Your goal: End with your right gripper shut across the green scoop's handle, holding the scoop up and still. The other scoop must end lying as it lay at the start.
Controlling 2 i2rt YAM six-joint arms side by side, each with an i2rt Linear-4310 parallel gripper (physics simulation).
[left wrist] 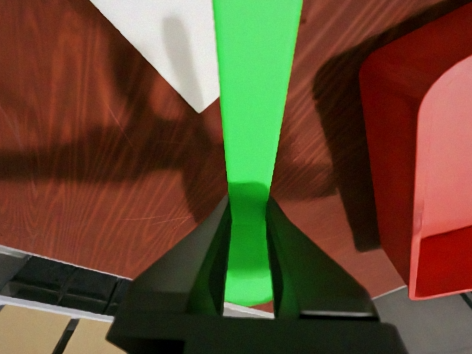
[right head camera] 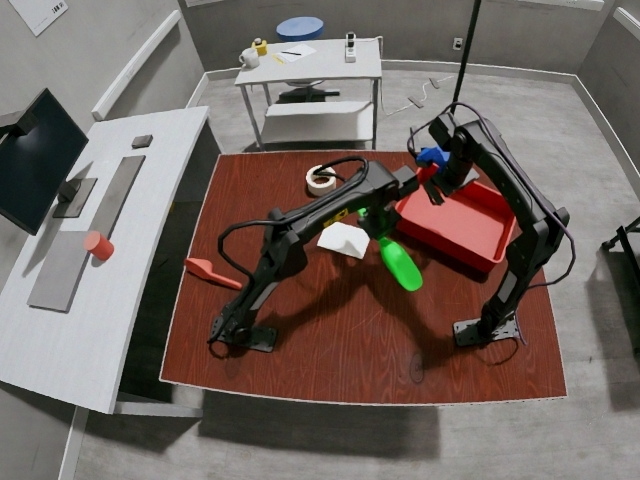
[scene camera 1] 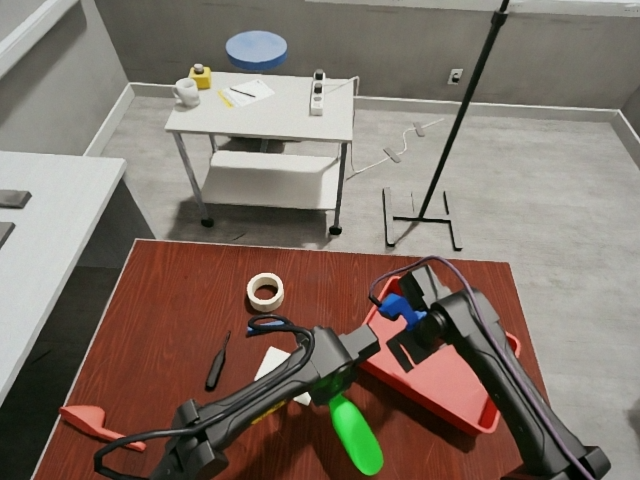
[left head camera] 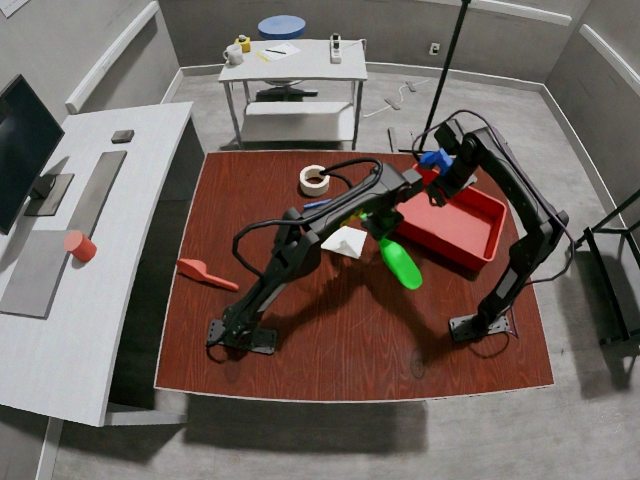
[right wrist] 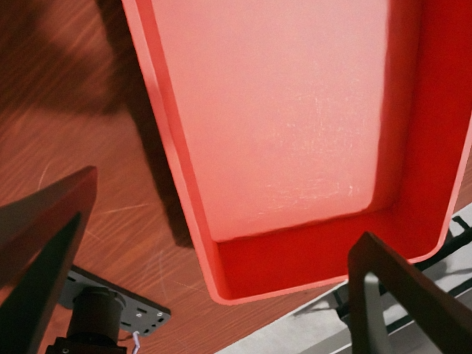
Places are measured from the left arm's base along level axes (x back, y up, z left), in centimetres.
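Pixels of known places: left gripper, fingertip midpoint: (left wrist: pixel 248 201) (right head camera: pixel 379 237) (left head camera: pixel 379 237); right gripper, fingertip midpoint: (right head camera: pixel 445 194) (scene camera 1: pixel 415 344) (left head camera: pixel 443 196) (right wrist: pixel 235 214); left arm's base at its link origin: (right head camera: pixel 243 334) (left head camera: pixel 242 336); right arm's base at its link origin: (right head camera: pixel 486 329) (left head camera: pixel 479 325) (right wrist: pixel 100 297).
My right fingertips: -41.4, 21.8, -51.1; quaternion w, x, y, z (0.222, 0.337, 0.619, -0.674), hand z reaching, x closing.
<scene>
Ahead of a thing's pixels: the offset from my right fingertips to its top centre, as dx, dy, dz.
The green scoop @[+12.4, -7.1, +14.3] (left head camera: pixel 400 264) (right head camera: pixel 401 264) (scene camera 1: pixel 356 436) (left wrist: pixel 255 75) is held above the table, its broad end slanting toward the front right. My left gripper (left wrist: pixel 248 201) is shut on its handle; in the head views the wrist hides most of the grip, and a bit of green shows behind it. My right gripper (right wrist: pixel 235 214) (scene camera 1: pixel 408 352) is open and empty, above the red tray's near-left part, behind and right of the left gripper, apart from the scoop. The red scoop @[+25.0, -14.9, +65.8] (left head camera: pixel 195 270) (right head camera: pixel 204 269) (scene camera 1: pixel 90 419) lies at the table's left edge, its handle pointing to the lower right.
The red tray @[-6.4, -13.0, -8.0] (left head camera: pixel 439 248) (right head camera: pixel 444 249) (right wrist: pixel 172 150) stands at the right. A tape roll @[-15.3, -17.0, +38.8] (left head camera: pixel 314 187) (scene camera 1: pixel 265 299), a blue pen-like thing @[-5.6, -18.8, +35.4] (scene camera 1: pixel 266 327), a black screwdriver @[+4.8, -19.1, +45.6] (scene camera 1: pixel 217 366) and white paper @[+5.5, -21.3, +27.4] (left head camera: pixel 351 241) lie further left. The two wrists are close together.
</scene>
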